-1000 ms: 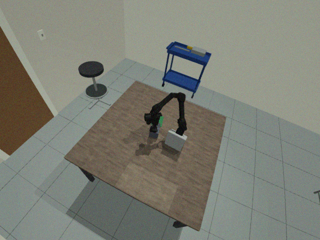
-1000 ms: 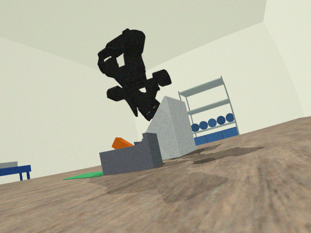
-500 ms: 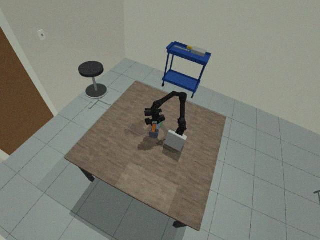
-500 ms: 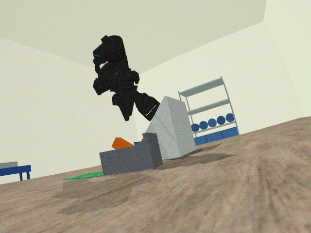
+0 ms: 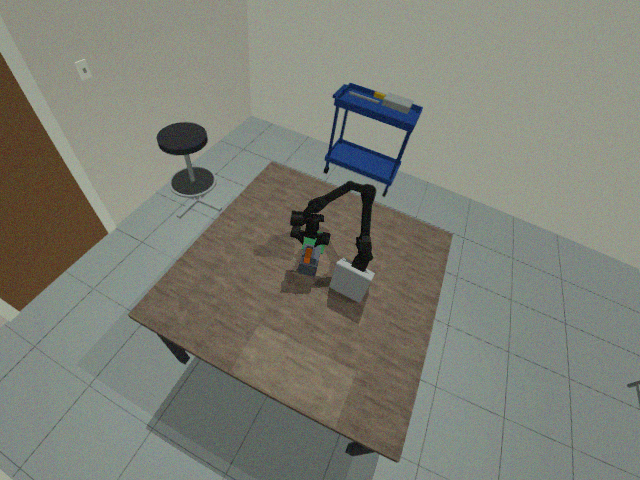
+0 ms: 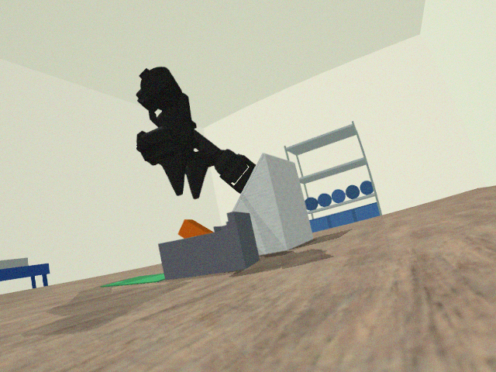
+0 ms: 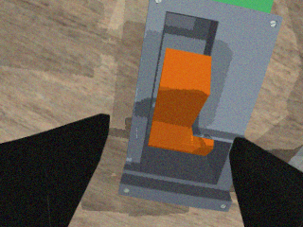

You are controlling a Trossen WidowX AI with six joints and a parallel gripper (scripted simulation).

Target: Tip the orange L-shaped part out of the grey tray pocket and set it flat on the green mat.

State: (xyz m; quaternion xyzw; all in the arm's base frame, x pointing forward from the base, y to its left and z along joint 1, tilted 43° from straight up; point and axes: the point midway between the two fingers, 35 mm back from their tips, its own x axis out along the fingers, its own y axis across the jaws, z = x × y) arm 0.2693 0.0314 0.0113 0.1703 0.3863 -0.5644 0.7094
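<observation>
Now: the orange L-shaped part 9 cm below my gripper tip, 3 cm behind it and 2 cm to the left of it. The rest, counted from my gripper tip: green mat 15 cm below, 14 cm to the right, 3 cm ahead.
</observation>
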